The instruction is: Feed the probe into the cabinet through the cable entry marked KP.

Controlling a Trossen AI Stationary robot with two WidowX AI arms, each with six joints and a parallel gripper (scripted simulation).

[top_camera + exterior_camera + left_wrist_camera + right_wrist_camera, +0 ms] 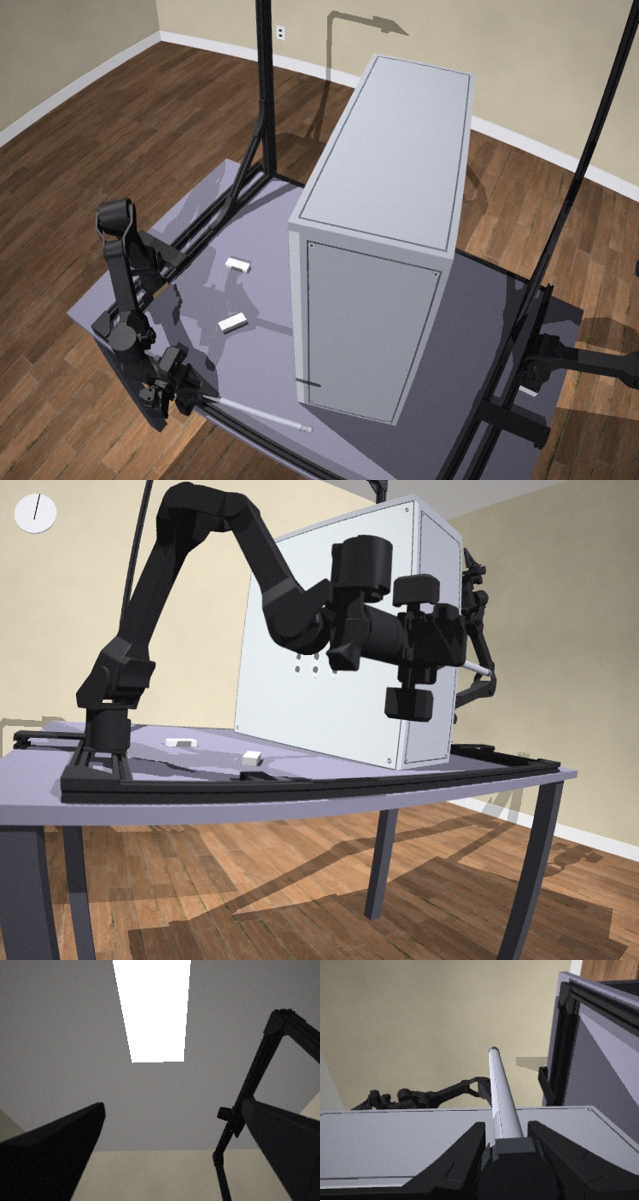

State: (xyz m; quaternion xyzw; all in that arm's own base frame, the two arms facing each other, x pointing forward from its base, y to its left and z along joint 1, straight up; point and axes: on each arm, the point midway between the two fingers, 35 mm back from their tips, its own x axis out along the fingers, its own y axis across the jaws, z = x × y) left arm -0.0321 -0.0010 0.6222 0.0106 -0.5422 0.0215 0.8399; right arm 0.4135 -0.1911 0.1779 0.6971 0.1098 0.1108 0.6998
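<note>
Now: right hand 100 mm to the right of the probe. Also, from my right hand: black block 190 mm below, 170 mm to the right, 130 mm behind.
</note>
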